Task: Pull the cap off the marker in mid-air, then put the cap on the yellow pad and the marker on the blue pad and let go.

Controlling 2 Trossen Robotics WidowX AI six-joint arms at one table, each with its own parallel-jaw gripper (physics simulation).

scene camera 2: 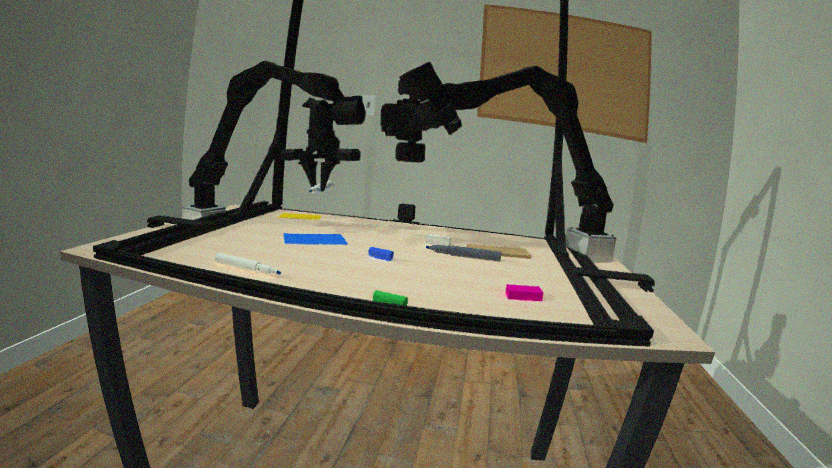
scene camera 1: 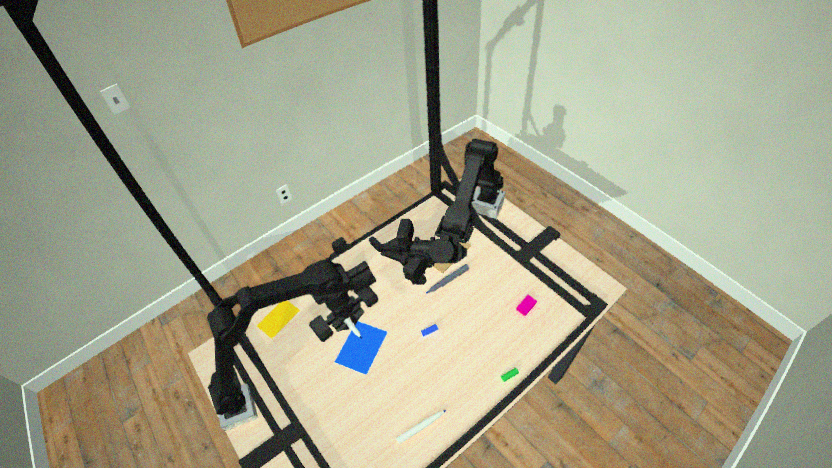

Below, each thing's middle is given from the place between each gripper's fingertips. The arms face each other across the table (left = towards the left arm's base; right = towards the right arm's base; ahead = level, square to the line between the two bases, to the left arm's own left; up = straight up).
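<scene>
Yellow pad (scene camera 1: pixel 285 311), counted from my right hand: 130 mm to the right, 250 mm behind, 110 mm below. My right hand is 110 mm above the blue pad (scene camera 1: pixel 358 354) and 20 mm short of it.
From my left hand, the yellow pad is 290 mm to the right, 220 mm behind and 280 mm below; the blue pad is 160 mm to the right, 50 mm ahead and 280 mm below.
</scene>
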